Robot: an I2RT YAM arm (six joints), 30 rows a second.
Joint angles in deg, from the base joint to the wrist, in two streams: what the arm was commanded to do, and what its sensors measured. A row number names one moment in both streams.
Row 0, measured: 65.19, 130.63, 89.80, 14.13, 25.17, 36.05
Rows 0 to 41, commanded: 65.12, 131.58, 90.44, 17.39, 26.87, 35.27; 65.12, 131.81, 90.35, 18.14, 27.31, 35.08; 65.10, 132.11, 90.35, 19.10, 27.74, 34.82; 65.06, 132.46, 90.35, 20.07, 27.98, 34.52; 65.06, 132.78, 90.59, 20.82, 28.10, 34.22; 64.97, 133.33, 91.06, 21.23, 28.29, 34.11; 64.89, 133.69, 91.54, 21.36, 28.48, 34.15; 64.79, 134.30, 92.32, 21.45, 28.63, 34.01; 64.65, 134.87, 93.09, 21.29, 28.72, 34.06; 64.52, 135.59, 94.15, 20.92, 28.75, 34.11; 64.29, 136.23, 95.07, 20.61, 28.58, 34.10; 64.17, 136.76, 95.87, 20.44, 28.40, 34.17; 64.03, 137.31, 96.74, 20.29, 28.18, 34.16; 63.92, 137.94, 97.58, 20.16, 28.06, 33.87; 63.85, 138.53, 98.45, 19.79, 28.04, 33.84; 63.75, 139.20, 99.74, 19.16, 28.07, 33.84; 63.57, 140.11, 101.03, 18.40, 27.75, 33.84; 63.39, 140.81, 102.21, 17.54, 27.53, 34.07; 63.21, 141.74, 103.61, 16.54, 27.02, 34.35; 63.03, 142.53, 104.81, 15.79, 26.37, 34.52; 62.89, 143.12, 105.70, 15.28, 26.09, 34.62; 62.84, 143.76, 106.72, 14.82, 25.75, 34.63; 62.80, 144.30, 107.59, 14.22, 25.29, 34.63; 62.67, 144.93, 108.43, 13.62, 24.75, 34.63; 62.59, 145.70, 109.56, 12.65, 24.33, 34.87; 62.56, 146.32, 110.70, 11.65, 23.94, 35.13; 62.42, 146.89, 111.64, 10.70, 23.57, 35.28; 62.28, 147.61, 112.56, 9.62, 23.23, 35.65; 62.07, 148.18, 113.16, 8.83, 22.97, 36.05; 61.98, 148.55, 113.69, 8.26, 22.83, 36.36; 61.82, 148.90, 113.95, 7.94, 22.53, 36.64; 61.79, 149.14, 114.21, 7.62, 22.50, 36.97; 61.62, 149.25, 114.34, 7.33, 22.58, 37.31; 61.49, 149.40, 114.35, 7.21, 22.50, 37.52; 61.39, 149.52, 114.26, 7.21, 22.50, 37.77; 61.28, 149.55, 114.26, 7.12, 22.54, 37.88; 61.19, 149.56, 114.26, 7.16, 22.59, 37.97; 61.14, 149.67, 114.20, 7.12, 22.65, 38.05; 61.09, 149.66, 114.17, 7.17, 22.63, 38.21; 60.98, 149.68, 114.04, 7.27, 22.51, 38.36; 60.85, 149.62, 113.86, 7.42, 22.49, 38.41; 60.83, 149.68, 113.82, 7.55, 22.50, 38.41
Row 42, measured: 60.95, 149.10, 113.95, 9.08, 22.79, 37.34
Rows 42 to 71, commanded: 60.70, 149.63, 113.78, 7.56, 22.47, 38.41; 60.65, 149.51, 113.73, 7.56, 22.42, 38.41; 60.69, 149.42, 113.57, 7.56, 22.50, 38.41; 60.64, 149.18, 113.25, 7.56, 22.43, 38.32; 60.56, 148.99, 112.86, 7.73, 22.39, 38.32; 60.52, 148.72, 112.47, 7.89, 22.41, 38.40; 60.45, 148.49, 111.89, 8.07, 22.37, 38.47; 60.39, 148.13, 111.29, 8.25, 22.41, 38.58; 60.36, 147.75, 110.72, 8.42, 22.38, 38.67; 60.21, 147.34, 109.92, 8.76, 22.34, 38.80; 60.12, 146.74, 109.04, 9.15, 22.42, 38.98; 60.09, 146.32, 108.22, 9.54, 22.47, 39.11; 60.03, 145.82, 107.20, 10.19, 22.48, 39.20; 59.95, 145.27, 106.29, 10.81, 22.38, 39.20; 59.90, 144.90, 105.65, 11.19, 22.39, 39.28; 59.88, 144.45, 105.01, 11.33, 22.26, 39.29; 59.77, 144.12, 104.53, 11.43, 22.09, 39.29; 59.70, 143.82, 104.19, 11.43, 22.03, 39.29; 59.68, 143.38, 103.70, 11.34, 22.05, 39.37; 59.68, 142.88, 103.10, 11.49, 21.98, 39.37; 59.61, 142.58, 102.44, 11.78, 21.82, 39.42; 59.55, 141.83, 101.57, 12.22, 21.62, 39.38; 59.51, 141.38, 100.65, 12.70, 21.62, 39.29; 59.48, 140.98, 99.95, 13.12, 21.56, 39.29; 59.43, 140.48, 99.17, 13.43, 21.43, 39.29; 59.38, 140.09, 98.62, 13.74, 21.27, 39.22; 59.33, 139.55, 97.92, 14.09, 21.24, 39.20; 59.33, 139.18, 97.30, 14.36, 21.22, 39.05; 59.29, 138.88, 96.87, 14.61, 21.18, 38.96; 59.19, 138.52, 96.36, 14.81, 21.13, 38.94
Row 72, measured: 59.42, 139.65, 97.25, 14.06, 21.45, 38.85
